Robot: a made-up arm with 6 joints. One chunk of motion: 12 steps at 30 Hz.
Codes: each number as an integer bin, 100 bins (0 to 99) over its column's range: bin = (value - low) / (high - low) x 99, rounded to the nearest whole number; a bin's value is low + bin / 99 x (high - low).
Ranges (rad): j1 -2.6..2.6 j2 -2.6..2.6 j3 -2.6..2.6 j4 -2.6..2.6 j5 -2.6..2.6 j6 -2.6..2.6
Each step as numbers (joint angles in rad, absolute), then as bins.
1 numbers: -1.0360 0.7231 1.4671 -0.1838 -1.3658 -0.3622
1 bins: 30 63 77 46 23 43
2 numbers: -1.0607 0.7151 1.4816 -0.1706 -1.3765 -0.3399
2 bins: 29 63 78 46 23 43
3 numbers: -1.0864 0.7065 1.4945 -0.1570 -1.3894 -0.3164
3 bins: 29 63 78 47 23 43
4 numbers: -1.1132 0.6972 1.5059 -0.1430 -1.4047 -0.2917
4 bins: 28 63 78 47 23 44
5 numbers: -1.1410 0.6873 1.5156 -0.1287 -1.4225 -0.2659
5 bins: 28 63 78 47 22 44
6 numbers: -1.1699 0.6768 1.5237 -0.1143 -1.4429 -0.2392
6 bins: 27 62 79 47 22 45
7 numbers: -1.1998 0.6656 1.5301 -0.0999 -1.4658 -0.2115
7 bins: 27 62 79 48 22 45
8 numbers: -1.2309 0.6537 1.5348 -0.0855 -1.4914 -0.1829
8 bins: 26 62 79 48 21 46
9 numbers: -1.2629 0.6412 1.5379 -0.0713 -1.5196 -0.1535
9 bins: 25 62 79 48 21 47
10 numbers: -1.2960 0.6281 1.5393 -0.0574 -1.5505 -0.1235
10 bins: 25 61 79 48 20 47
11 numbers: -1.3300 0.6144 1.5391 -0.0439 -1.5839 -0.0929
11 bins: 24 61 79 49 19 48
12 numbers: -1.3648 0.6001 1.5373 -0.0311 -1.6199 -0.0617
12 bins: 24 61 79 49 19 48
